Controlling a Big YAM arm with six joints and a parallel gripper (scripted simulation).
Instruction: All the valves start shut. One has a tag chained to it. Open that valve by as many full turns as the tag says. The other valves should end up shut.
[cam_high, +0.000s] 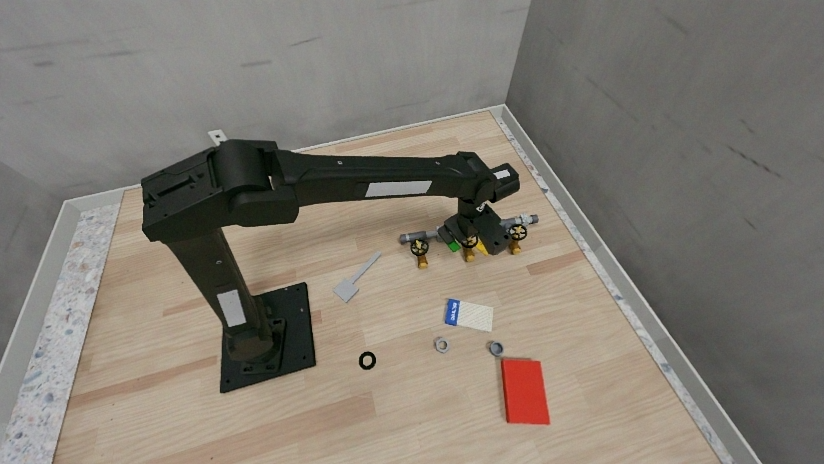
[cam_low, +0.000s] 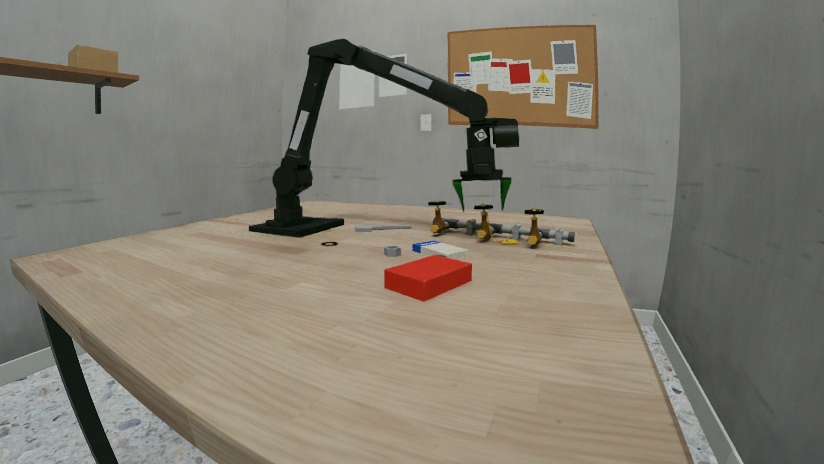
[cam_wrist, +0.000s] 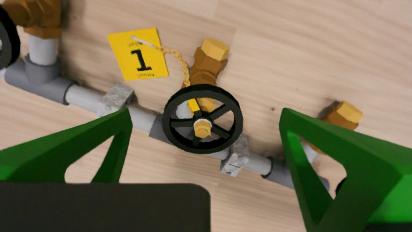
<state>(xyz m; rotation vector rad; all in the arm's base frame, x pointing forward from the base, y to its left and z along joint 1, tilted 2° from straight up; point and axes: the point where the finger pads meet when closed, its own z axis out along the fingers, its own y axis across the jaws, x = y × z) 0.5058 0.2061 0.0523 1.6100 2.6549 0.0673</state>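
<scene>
Now: the yellow tag 7 cm ahead of my hand, 1 cm to the left of it and 8 cm below it. The rest, counted from my hand: grey scraper (30 cm behind, 5 cm to the right, 8 cm below); then white card (2 cm behind, 17 cm to the right, 8 cm below); then red block (7 cm ahead, 35 cm to the right, 7 cm below).
</scene>
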